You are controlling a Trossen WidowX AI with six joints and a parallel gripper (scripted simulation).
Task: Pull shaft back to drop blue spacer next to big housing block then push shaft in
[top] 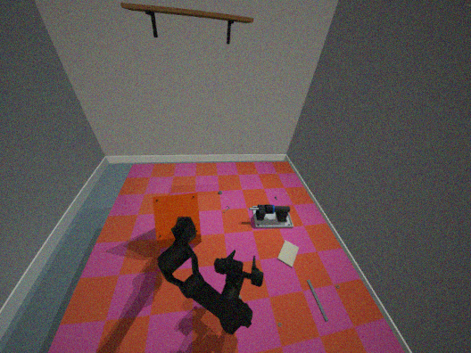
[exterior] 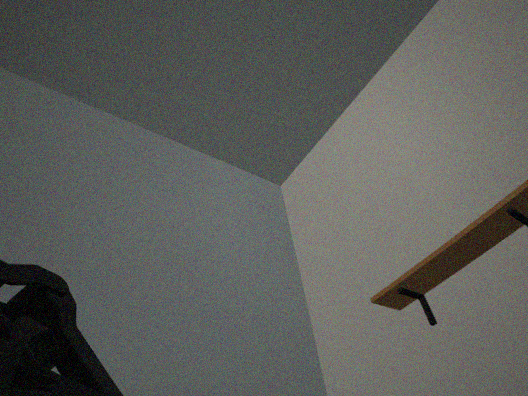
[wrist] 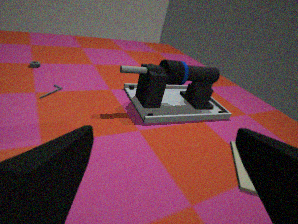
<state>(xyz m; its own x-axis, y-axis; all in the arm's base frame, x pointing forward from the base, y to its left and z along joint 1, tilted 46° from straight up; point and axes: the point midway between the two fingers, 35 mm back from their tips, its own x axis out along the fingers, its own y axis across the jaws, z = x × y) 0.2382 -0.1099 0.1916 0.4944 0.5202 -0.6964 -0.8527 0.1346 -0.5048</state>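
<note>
Right now my gripper tip is 20 cm short of the grey shaft, 27 cm to the right of it and 8 cm above it. The rest, counted from my gripper tip: blue spacer 23 cm ahead, 27 cm to the left, 8 cm below; small bolt 3 cm behind, 11 cm to the right, 15 cm below; cream card 27 cm ahead, 4 cm to the left, 15 cm below.
</note>
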